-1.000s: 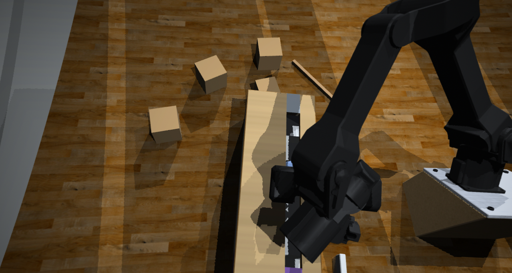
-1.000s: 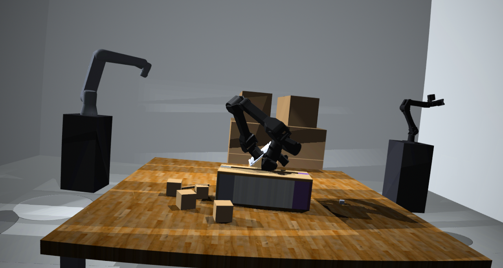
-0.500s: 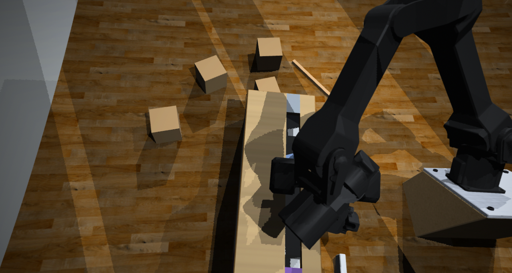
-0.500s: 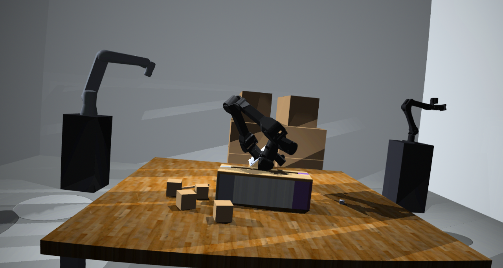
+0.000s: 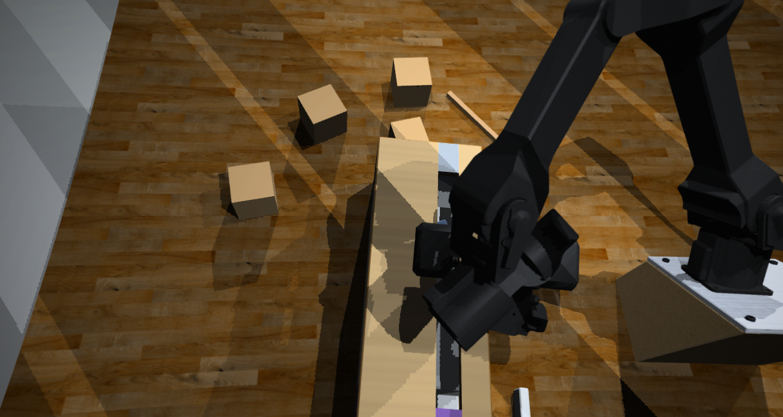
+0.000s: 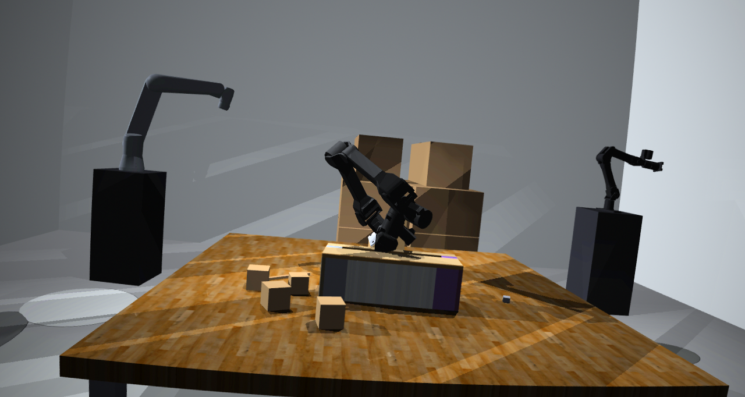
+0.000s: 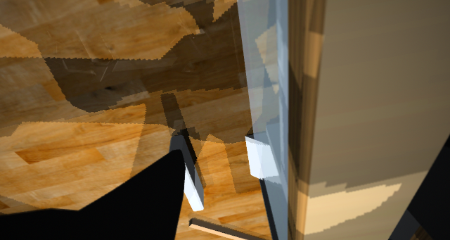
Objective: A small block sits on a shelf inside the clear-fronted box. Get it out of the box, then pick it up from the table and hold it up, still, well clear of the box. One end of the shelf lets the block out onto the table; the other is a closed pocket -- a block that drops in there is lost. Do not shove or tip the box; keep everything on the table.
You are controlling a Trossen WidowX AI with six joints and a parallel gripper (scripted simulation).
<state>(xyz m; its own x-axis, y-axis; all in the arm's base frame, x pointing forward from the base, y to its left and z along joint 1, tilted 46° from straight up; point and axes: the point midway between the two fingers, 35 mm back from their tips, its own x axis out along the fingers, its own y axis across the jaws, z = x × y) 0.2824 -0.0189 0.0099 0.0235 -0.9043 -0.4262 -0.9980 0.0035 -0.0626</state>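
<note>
Now: gripper tip 5 cm short of the small blue block and 2 cm to the left of it. Round my gripper tip: long box: 4 cm ahead, 4 cm to the left, 2 cm below; then thin wooden stick: 4 cm behind, 27 cm to the right, 8 cm below; then small grey piece: 2 cm ahead, 41 cm to the left, 8 cm below.
</note>
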